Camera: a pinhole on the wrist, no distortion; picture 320 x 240 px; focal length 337.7 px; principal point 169.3 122.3 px. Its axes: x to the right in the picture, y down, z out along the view. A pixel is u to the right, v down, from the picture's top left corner.
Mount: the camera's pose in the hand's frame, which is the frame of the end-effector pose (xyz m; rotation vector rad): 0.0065 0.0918 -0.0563 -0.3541 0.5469 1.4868
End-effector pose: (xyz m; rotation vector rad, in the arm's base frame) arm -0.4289 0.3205 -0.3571 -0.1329 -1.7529 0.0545
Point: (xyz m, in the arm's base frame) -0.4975 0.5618 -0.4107
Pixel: 250 195
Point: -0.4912 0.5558 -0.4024
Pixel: 252 186
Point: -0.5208 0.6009 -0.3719
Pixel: 263 123
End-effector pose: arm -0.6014 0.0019 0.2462 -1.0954 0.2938 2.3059
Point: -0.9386 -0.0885 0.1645
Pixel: outside the picture
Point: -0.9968 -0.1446 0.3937
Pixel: 186 147
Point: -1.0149 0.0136 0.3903
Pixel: 75 89
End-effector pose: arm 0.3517 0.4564 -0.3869 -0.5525 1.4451 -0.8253
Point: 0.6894 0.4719 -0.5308
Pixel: 41 117
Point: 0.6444 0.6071 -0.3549
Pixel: outside the picture
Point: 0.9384 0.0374 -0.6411
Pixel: outside the picture
